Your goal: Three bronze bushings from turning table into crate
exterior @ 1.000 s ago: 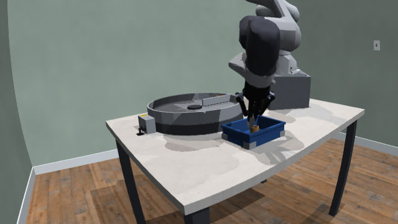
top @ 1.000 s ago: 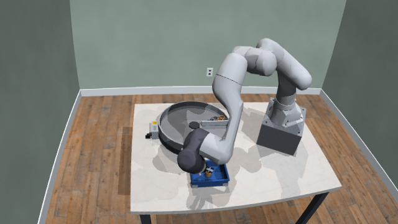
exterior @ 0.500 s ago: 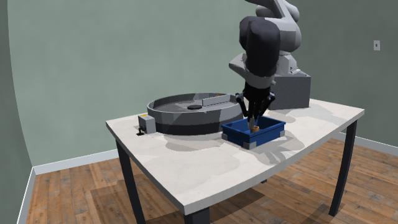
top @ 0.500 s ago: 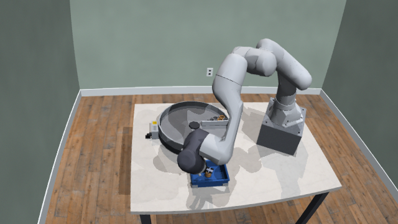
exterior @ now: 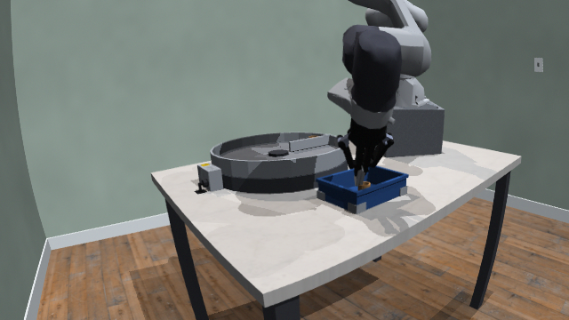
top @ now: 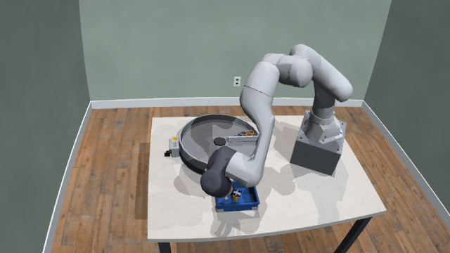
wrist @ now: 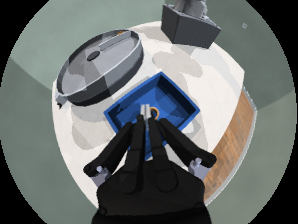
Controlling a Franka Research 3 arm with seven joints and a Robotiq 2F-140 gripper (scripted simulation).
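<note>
The blue crate lies 40 mm below my hand and 20 mm behind it.
</note>
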